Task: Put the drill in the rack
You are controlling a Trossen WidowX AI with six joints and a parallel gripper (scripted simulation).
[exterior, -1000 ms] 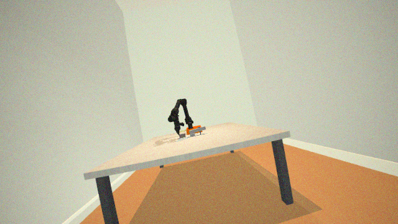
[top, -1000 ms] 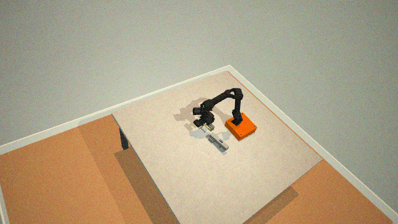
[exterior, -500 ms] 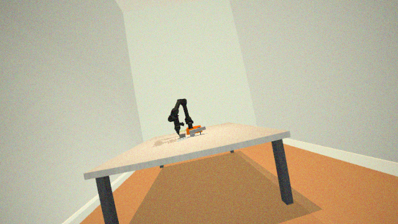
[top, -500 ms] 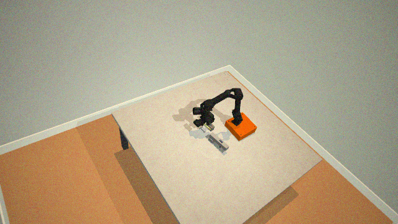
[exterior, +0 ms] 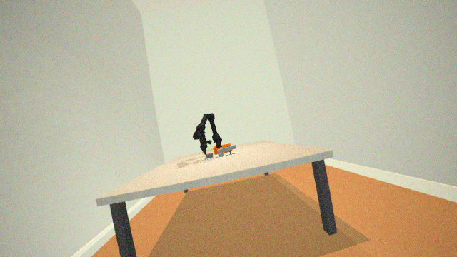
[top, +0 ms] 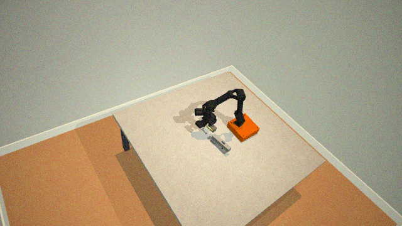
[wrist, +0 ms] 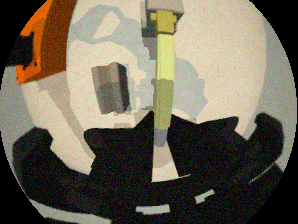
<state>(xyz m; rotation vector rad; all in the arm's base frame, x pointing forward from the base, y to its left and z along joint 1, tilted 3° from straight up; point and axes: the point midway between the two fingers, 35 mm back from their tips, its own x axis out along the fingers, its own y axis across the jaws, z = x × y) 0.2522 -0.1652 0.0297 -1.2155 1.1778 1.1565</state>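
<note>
Right now the yellow-green drill is 40 mm to the left of my gripper tip and 40 mm above it. From my gripper tip the other things lie so: rack (60 mm behind, 40 mm to the left, 30 mm below).
</note>
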